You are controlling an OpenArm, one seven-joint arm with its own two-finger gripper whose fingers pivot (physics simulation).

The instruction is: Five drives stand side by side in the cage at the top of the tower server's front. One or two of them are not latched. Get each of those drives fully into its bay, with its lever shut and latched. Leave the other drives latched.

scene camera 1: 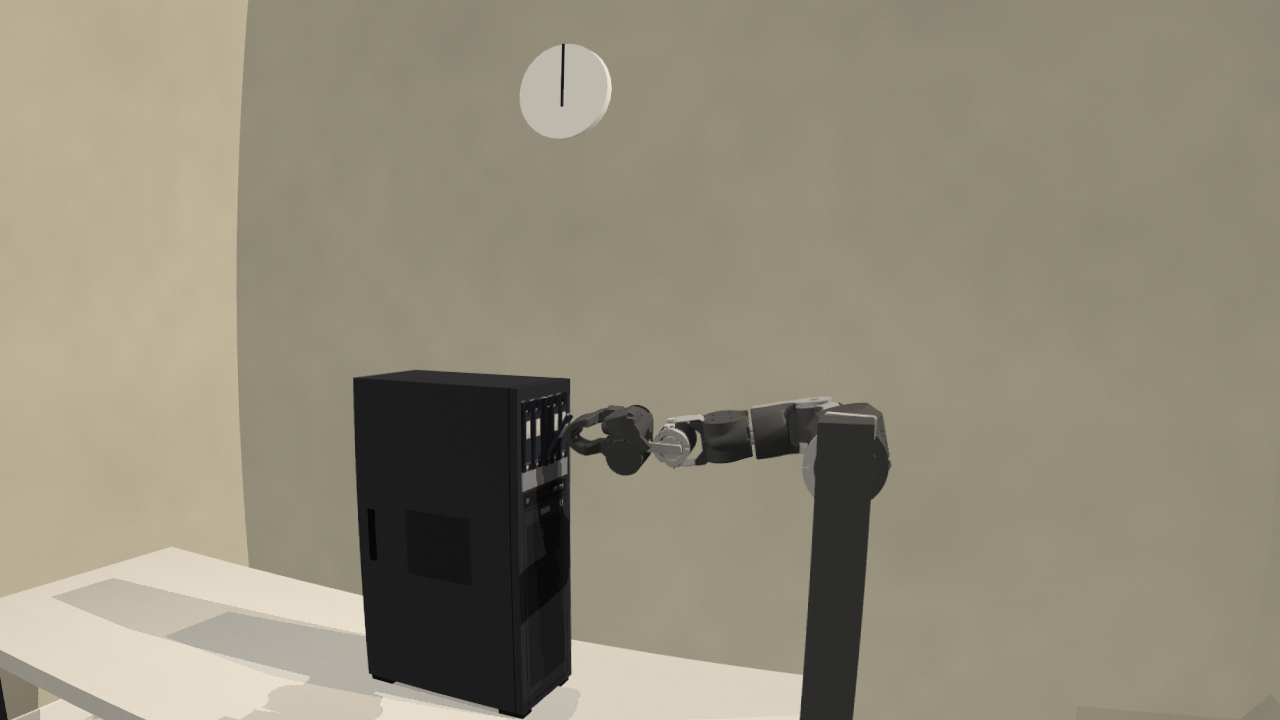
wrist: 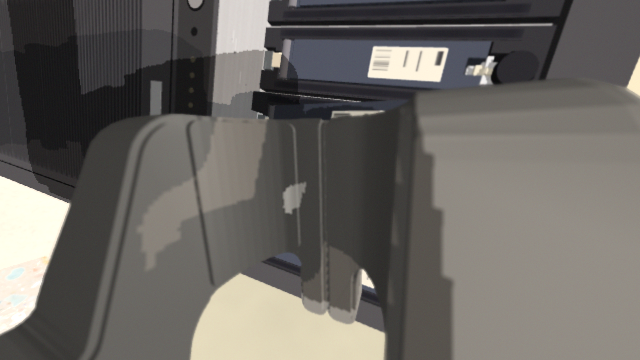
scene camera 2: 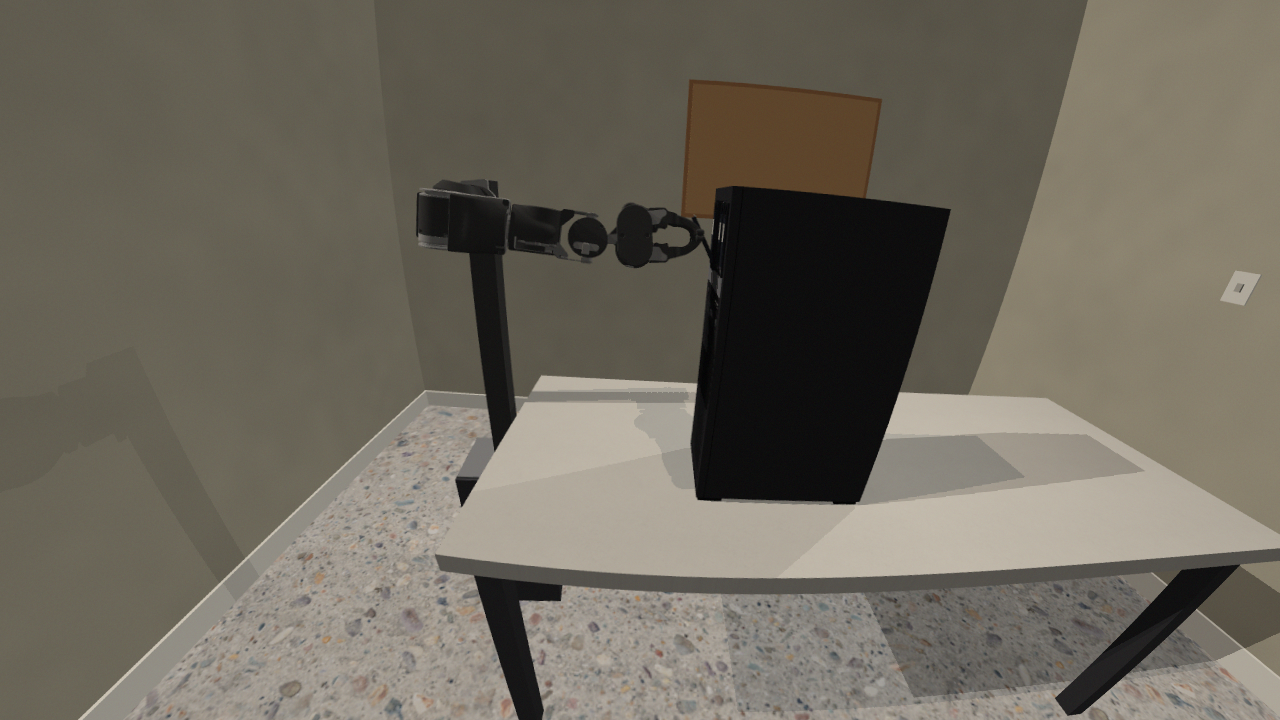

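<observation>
The black tower server (scene camera 1: 434, 465) (scene camera 2: 805, 349) (wrist: 595, 35) stands upright on the table. Its upright drives (scene camera 1: 528, 434) are at the top of the front. One lever (scene camera 2: 707, 248) stands out at a slant from the cage, its upper end away from the front. My gripper (scene camera 1: 568, 437) (scene camera 2: 700, 234) (wrist: 338, 214) is shut with nothing between its fingers, its tips at this lever; exact contact is unclear. In the wrist view, a labelled drive (wrist: 330, 62) appears to have its lever shut; the neighbouring shaded drive (wrist: 300, 106) is mostly hidden behind the fingers, as are those beyond.
The white table (scene camera 1: 107, 626) (scene camera 2: 590, 528) carries the tower. The arm's dark post (scene camera 1: 836, 573) (scene camera 2: 492, 340) stands at the table's end, facing the tower's front. A round clock (scene camera 1: 546, 94) and a brown board (scene camera 2: 778, 143) hang on the walls.
</observation>
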